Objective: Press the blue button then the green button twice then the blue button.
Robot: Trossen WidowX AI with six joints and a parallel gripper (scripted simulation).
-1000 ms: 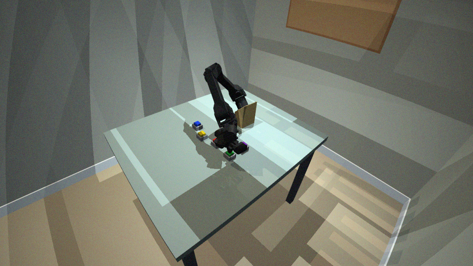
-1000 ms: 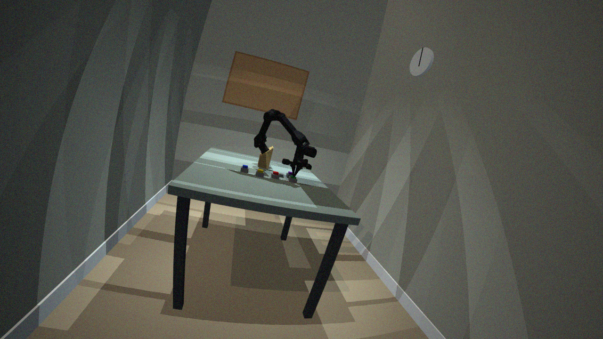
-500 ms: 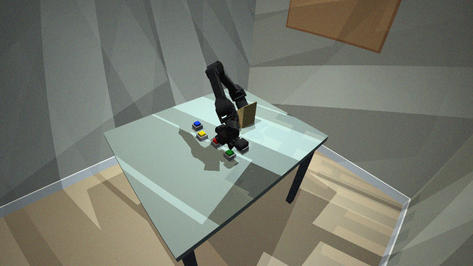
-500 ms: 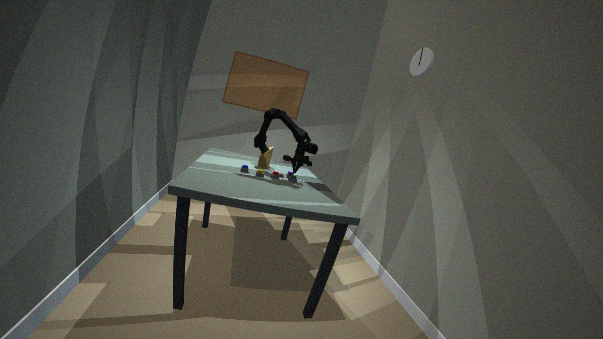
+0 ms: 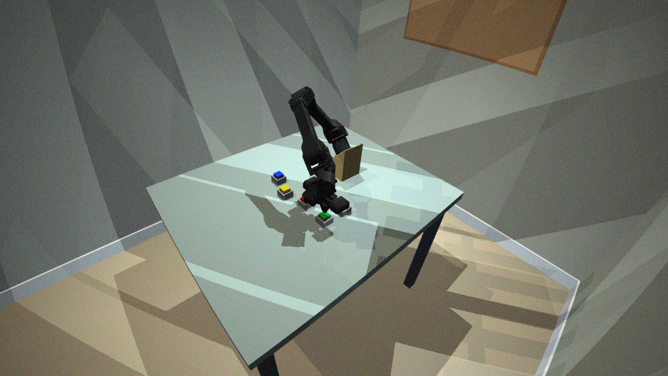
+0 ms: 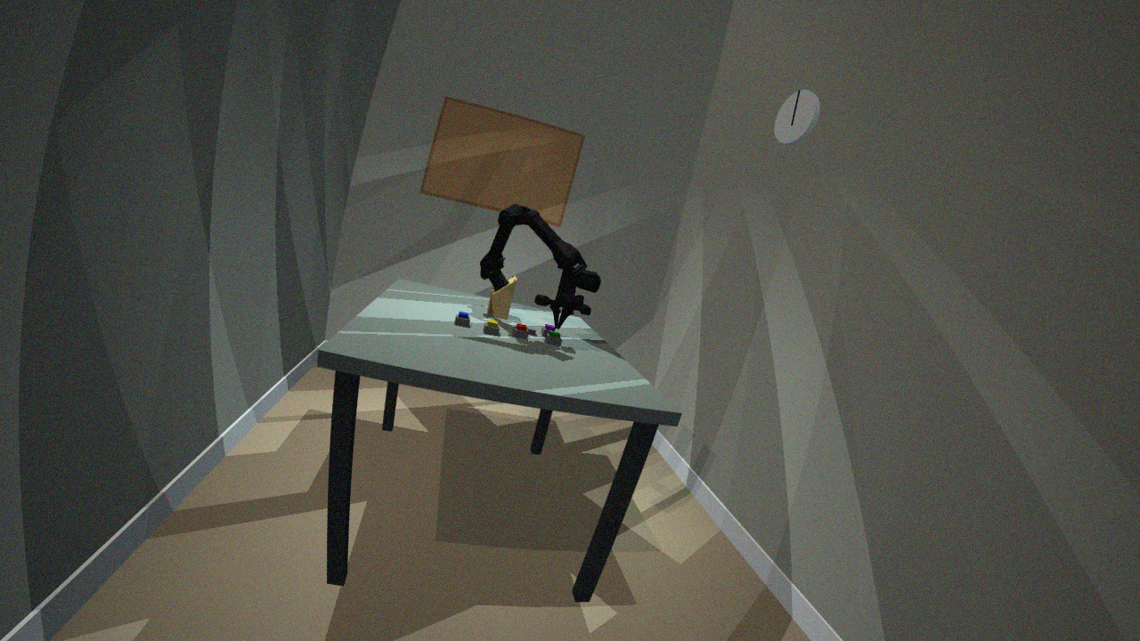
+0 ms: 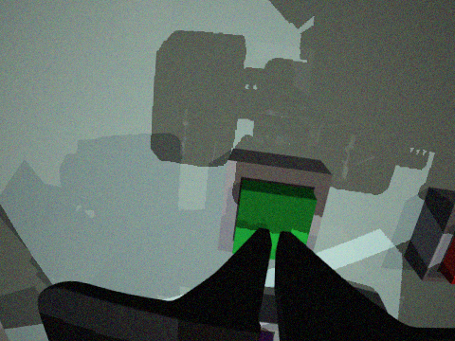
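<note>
Right now the green button is 20 mm below my gripper tip. Round my gripper tip: purple button: 100 mm behind, 20 mm below; then red button: 120 mm to the right, 20 mm below, 10 mm behind; then small grey block: 70 mm to the right, 70 mm behind, 40 mm below.
</note>
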